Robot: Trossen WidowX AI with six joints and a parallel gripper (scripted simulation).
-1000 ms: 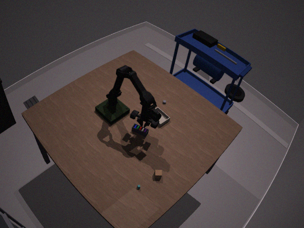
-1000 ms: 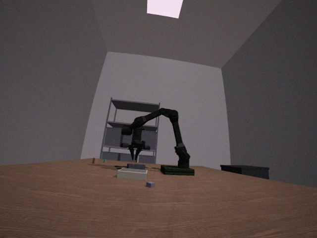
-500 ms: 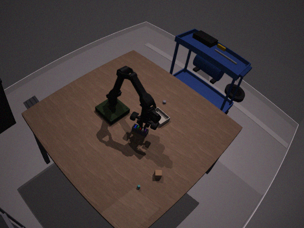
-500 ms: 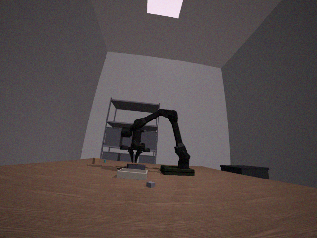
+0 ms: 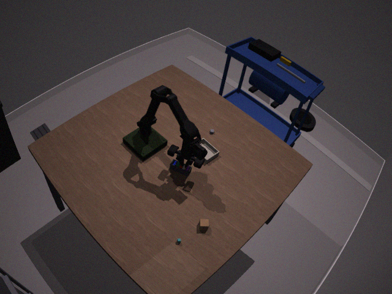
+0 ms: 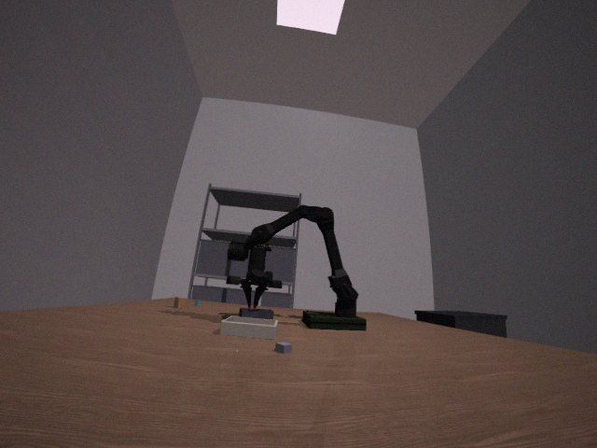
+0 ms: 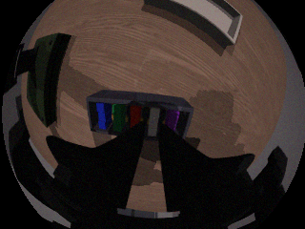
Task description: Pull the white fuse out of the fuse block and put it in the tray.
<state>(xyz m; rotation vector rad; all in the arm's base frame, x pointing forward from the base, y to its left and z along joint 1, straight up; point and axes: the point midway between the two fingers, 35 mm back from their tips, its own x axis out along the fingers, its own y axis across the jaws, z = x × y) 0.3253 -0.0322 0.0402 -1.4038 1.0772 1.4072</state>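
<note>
My gripper tip is 20 mm above the white fuse. Round my gripper tip: grey cube 70 mm behind, 350 mm to the left, 40 mm below; brown cube 290 mm ahead, 190 mm to the right, 20 mm below; white tray 190 mm to the left, 40 mm below.
</note>
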